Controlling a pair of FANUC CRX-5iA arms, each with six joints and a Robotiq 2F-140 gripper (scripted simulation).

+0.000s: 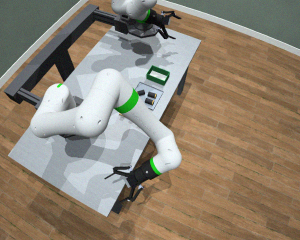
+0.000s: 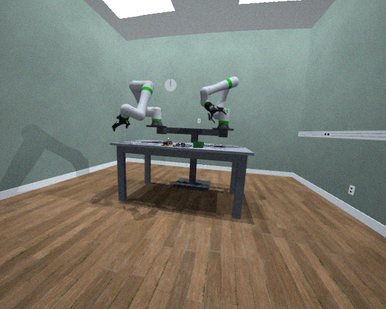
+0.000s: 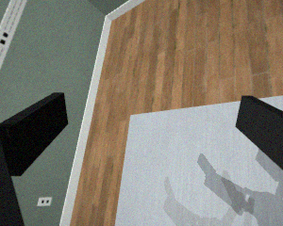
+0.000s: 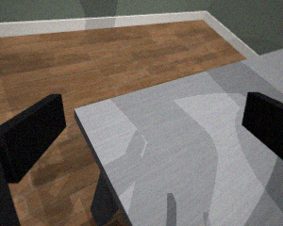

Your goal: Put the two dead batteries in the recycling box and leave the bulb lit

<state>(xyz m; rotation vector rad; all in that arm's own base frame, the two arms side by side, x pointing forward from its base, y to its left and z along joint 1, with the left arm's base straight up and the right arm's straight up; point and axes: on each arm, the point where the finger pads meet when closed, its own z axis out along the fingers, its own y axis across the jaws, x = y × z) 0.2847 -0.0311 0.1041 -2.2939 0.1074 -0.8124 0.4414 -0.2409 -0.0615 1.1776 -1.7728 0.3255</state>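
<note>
My left gripper is now 410 mm to the left of the tray, 330 mm above it and 20 mm past it. The rest, counted from my left hand: green recycling box: 320 mm below, 220 mm to the right, 20 mm behind.
</note>
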